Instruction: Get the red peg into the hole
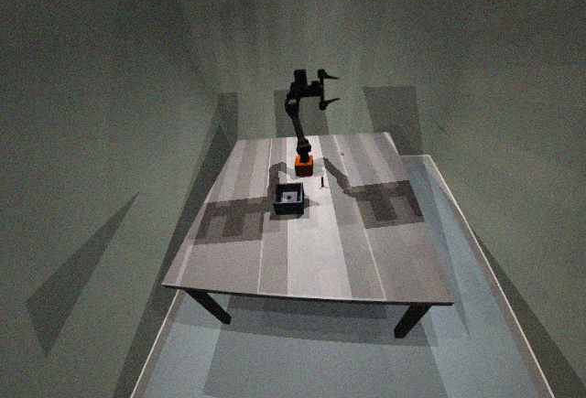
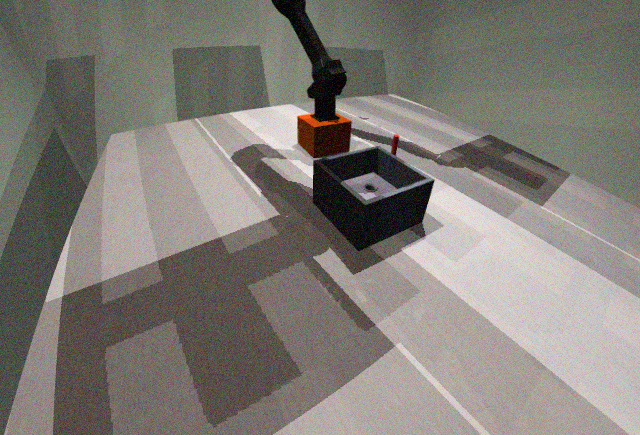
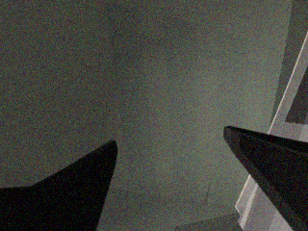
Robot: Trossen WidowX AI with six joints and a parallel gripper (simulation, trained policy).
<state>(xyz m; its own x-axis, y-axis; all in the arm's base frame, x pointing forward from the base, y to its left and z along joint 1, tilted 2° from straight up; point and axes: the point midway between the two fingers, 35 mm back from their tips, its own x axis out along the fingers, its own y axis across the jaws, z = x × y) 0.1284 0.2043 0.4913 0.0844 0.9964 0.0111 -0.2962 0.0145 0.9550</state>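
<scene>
The red peg lies 55 cm below my gripper tip, 11 cm to the right of it and 6 cm ahead of it. The rest, counted from my gripper tip: plate: 54 cm below, 30 cm to the right, 21 cm ahead; dark box: 56 cm below, 30 cm to the right, 21 cm ahead.
</scene>
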